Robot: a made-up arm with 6 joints. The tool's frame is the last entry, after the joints. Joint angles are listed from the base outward.
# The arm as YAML. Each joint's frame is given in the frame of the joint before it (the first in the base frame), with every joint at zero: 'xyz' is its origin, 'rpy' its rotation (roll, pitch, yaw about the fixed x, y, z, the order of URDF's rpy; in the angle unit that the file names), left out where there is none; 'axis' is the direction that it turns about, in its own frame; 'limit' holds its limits. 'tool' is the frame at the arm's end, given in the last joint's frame.
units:
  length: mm
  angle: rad
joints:
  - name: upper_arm
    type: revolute
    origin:
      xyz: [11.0, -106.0, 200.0]
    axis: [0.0, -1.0, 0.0]
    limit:
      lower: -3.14
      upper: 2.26
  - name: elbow
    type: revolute
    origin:
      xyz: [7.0, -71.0, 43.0]
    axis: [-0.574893, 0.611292, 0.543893]
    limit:
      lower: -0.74
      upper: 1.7
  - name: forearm
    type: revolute
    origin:
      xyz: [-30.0, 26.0, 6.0]
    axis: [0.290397, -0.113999, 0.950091]
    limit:
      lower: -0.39
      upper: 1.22
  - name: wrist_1
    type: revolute
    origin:
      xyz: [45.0, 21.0, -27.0]
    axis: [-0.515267, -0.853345, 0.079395]
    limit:
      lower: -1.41
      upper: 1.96
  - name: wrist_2
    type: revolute
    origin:
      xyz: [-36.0, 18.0, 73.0]
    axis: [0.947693, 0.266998, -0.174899]
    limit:
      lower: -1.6
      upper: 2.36
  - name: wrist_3
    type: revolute
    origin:
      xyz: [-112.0, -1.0, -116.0]
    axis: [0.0, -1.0, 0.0]
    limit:
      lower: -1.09
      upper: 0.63
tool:
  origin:
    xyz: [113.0, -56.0, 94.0]
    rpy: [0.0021, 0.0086, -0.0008]
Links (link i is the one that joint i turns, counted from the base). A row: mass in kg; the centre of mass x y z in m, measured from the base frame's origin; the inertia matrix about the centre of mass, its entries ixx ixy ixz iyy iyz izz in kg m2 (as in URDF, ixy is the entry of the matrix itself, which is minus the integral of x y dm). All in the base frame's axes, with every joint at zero. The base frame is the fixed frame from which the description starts. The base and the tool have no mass.
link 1: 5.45; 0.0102 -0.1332 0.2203; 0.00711 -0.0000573 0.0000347 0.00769 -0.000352 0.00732
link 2: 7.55; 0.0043 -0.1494 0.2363; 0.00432 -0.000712 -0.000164 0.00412 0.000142 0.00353
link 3: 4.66; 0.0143 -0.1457 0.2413; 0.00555 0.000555 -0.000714 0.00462 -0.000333 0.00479
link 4: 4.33; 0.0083 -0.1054 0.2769; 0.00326 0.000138 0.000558 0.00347 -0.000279 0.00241
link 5: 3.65; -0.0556 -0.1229 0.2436; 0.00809 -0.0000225 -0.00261 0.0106 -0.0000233 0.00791
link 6: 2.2; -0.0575 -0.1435 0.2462; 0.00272 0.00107 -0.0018 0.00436 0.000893 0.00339
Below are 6 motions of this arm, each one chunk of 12 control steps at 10 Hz.
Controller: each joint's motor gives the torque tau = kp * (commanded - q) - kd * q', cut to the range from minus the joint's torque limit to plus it. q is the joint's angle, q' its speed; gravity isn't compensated. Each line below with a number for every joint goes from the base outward.
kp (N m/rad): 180 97 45 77 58 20
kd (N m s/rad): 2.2 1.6 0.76 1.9 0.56 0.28
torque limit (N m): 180 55 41 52 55 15
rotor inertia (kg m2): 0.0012 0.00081 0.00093 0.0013 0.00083 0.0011
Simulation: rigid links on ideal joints. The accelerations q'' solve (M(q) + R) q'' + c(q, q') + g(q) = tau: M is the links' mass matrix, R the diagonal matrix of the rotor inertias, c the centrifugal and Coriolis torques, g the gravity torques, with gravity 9.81 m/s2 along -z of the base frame. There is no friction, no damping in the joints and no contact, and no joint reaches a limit. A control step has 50 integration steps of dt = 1/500 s. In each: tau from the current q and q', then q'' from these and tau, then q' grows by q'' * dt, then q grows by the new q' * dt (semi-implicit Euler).
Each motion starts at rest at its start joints. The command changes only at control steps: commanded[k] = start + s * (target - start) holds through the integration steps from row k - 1 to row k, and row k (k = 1, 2, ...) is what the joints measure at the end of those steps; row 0 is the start. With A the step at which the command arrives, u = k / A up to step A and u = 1 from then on. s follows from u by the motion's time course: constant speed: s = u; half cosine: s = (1 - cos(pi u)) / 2; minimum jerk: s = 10 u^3 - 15 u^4 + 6 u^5; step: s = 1 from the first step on.
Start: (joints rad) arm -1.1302 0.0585 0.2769 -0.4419 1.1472 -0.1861
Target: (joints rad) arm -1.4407 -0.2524 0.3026 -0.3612 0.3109 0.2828
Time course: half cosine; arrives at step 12
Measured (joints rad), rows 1 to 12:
1: -1.2153 0.0426 0.1236 -0.4969 1.1376 -0.2013
2: -1.2650 0.0280 0.1025 -0.5740 1.1296 -0.1714
3: -1.2490 0.0018 0.1695 -0.5043 1.0147 -0.1190
4: -1.2722 -0.0341 0.1818 -0.4576 0.9072 -0.0918
5: -1.3373 -0.0719 0.1592 -0.4896 0.8267 -0.0309
6: -1.3771 -0.1127 0.1716 -0.4815 0.7091 0.0198
7: -1.4057 -0.1552 0.2026 -0.4455 0.5826 0.0691
8: -1.4501 -0.1943 0.2016 -0.4408 0.4872 0.1172
9: -1.4853 -0.2267 0.2046 -0.4391 0.4054 0.1590
10: -1.5042 -0.2523 0.2189 -0.4241 0.3376 0.1899
11: -1.5198 -0.2686 0.2200 -0.4193 0.3016 0.2075
12: -1.5253 -0.2740 0.2186 -0.4205 0.2937 0.2114

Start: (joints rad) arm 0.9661 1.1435 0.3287 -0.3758 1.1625 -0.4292
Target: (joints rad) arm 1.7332 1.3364 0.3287 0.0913 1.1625 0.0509
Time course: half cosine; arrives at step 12
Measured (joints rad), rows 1 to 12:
1: 1.0904 1.1674 0.2755 -0.2800 1.1307 -0.5500
2: 1.1398 1.1691 0.2673 -0.2061 1.1156 -0.5115
3: 1.1647 1.1904 0.3119 -0.2308 1.1462 -0.4243
4: 1.2660 1.2049 0.2891 -0.1612 1.1345 -0.3970
5: 1.3686 1.2215 0.2880 -0.0744 1.1293 -0.3476
6: 1.4521 1.2482 0.3075 -0.0355 1.1447 -0.2502
7: 1.5502 1.2711 0.3120 0.0224 1.1495 -0.1818
8: 1.6432 1.2906 0.3100 0.0840 1.1527 -0.1200
9: 1.7114 1.3125 0.3213 0.1192 1.1624 -0.0540
10: 1.7640 1.3299 0.3319 0.1469 1.1683 -0.0073
11: 1.7990 1.3390 0.3316 0.1660 1.1725 0.0139
12: 1.8063 1.3439 0.3360 0.1669 1.1774 0.0199

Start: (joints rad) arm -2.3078 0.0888 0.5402 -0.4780 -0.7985 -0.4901
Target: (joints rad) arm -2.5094 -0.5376 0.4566 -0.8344 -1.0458 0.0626
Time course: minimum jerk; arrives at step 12
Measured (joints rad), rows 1 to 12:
1: -2.3857 0.0604 0.5220 -0.5519 -0.8947 -0.4339
2: -2.3632 0.0304 0.5288 -0.5352 -0.8528 -0.4427
3: -2.3902 -0.0063 0.5215 -0.5712 -0.8957 -0.3764
4: -2.4082 -0.0771 0.5101 -0.6085 -0.9111 -0.3345
5: -2.4353 -0.1622 0.5028 -0.6567 -0.9492 -0.2457
6: -2.4653 -0.2569 0.4942 -0.7125 -0.9827 -0.1760
7: -2.4925 -0.3508 0.4895 -0.7646 -1.0177 -0.0933
8: -2.5175 -0.4328 0.4872 -0.8117 -1.0471 -0.0313
9: -2.5359 -0.4956 0.4880 -0.8470 -1.0692 0.0178
10: -2.5472 -0.5348 0.4905 -0.8685 -1.0815 0.0458
11: -2.5519 -0.5510 0.4939 -0.8777 -1.0856 0.0552
12: -2.5522 -0.5527 0.4961 -0.8784 -1.0845 0.0553

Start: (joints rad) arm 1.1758 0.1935 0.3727 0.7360 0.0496 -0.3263
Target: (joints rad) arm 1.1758 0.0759 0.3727 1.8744 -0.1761 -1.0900
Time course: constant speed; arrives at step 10
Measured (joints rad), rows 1 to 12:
1: 1.2467 0.2561 0.4535 0.8882 0.0695 -0.3453
2: 1.2227 0.2238 0.3989 0.9755 0.0438 -0.4487
3: 1.2246 0.2287 0.4236 1.0834 0.0125 -0.5102
4: 1.2191 0.2133 0.4116 1.1886 -0.0100 -0.5833
5: 1.2161 0.2081 0.4149 1.2943 -0.0376 -0.6580
6: 1.2128 0.1980 0.4109 1.4008 -0.0662 -0.7277
7: 1.2101 0.1885 0.4096 1.5084 -0.0949 -0.8030
8: 1.2076 0.1787 0.4067 1.6163 -0.1258 -0.8752
9: 1.2057 0.1677 0.4034 1.7258 -0.1573 -0.9502
10: 1.2041 0.1566 0.3999 1.8359 -0.1898 -1.0251
11: 1.1947 0.1657 0.3925 1.8225 -0.1880 -0.9851
12: 1.1941 0.1670 0.4102 1.8178 -0.1731 -1.0021

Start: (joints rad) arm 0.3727 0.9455 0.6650 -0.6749 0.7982 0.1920
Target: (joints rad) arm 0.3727 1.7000 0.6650 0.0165 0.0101 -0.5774
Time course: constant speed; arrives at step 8
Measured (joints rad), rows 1 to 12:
1: 0.4625 1.0554 0.5881 -0.5791 0.6838 -0.0634
2: 0.4630 1.1241 0.6012 -0.4533 0.5556 -0.1226
3: 0.4388 1.2207 0.6190 -0.4034 0.4639 -0.1920
4: 0.4572 1.2979 0.5894 -0.3089 0.3719 -0.3073
5: 0.4538 1.3826 0.6015 -0.2138 0.2659 -0.4002
6: 0.4478 1.4731 0.6048 -0.1391 0.1667 -0.4818
7: 0.4509 1.5570 0.6019 -0.0509 0.0684 -0.5833
8: 0.4465 1.6470 0.6069 0.0324 -0.0341 -0.6716
9: 0.4522 1.6487 0.5906 0.0187 0.0051 -0.6270
10: 0.4560 1.6424 0.5900 0.0250 0.0018 -0.6463
11: 0.4498 1.6472 0.5973 0.0227 -0.0050 -0.6364
12: 0.4533 1.6452 0.5922 0.0222 0.0002 -0.6405

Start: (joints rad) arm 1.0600 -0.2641 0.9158 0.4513 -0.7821 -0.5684
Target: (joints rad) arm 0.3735 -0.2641 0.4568 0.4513 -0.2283 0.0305
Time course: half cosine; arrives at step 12
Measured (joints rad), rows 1 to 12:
1: 1.1246 -0.2225 0.9495 0.5043 -0.7262 -0.4242
2: 1.0632 -0.2213 0.8783 0.4812 -0.7009 -0.4536
3: 1.0128 -0.2219 0.8527 0.4841 -0.6451 -0.3974
4: 0.9370 -0.2226 0.7961 0.4853 -0.5840 -0.3256
5: 0.8505 -0.2228 0.7389 0.4839 -0.5142 -0.2692
6: 0.7606 -0.2241 0.6792 0.4886 -0.4435 -0.1841
7: 0.6691 -0.2252 0.6203 0.4916 -0.3749 -0.1162
8: 0.5858 -0.2264 0.5681 0.4975 -0.3132 -0.0454
9: 0.5143 -0.2273 0.5248 0.5036 -0.2617 0.0103
10: 0.4605 -0.2277 0.4940 0.5101 -0.2237 0.0522
11: 0.4281 -0.2273 0.4781 0.5163 -0.2013 0.0765
12: 0.4192 -0.2261 0.4785 0.5214 -0.1961 0.0814

